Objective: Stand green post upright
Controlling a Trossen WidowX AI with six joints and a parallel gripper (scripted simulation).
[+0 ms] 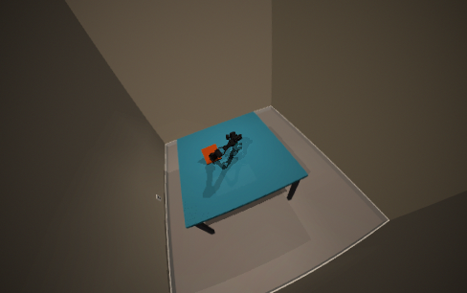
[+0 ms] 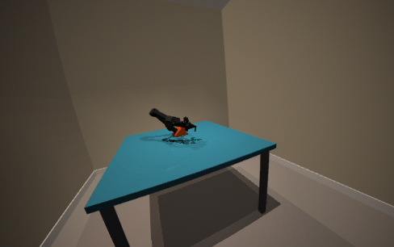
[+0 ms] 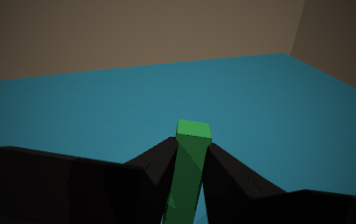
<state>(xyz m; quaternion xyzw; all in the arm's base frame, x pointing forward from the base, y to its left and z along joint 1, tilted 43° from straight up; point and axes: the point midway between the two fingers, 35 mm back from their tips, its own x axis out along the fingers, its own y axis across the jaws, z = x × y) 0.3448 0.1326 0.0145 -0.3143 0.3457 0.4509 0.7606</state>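
Now: gripper tip 15 cm above the cyan circle, 2 cm to the left of it and 1 cm past it. From my gripper tip the other things lie so: green post: 2 cm below.
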